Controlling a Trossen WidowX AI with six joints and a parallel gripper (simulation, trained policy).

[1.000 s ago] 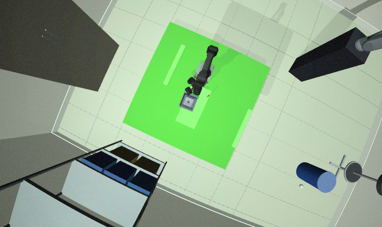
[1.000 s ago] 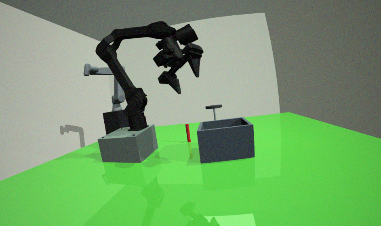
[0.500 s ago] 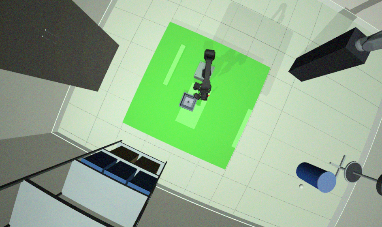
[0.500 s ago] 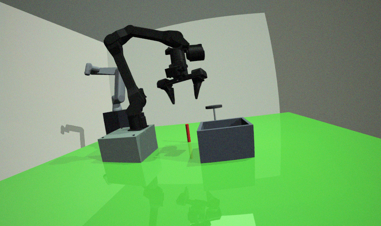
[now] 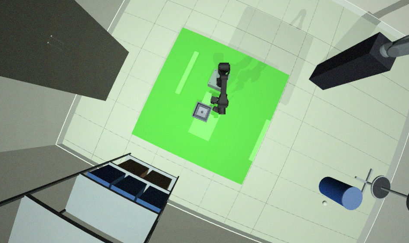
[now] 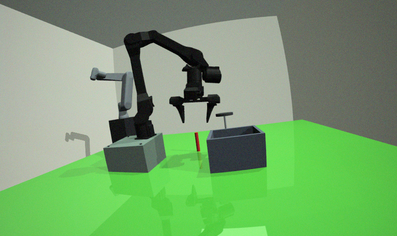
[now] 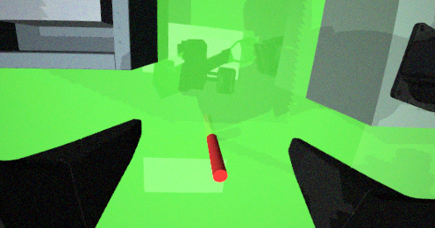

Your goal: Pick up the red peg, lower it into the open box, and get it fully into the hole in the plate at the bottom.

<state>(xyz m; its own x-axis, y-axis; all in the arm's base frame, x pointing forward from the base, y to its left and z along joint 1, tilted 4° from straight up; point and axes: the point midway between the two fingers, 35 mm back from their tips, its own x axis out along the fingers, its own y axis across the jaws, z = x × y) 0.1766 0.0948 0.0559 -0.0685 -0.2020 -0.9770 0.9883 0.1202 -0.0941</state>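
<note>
Now: the red peg 30 mm behind my gripper tip, 60 mm to the left of it and 90 mm below it. Round my gripper tip: dark grey box (160 mm ahead, 80 mm to the right, 100 mm below); then plate (160 mm ahead, 80 mm to the right, 80 mm below).
</note>
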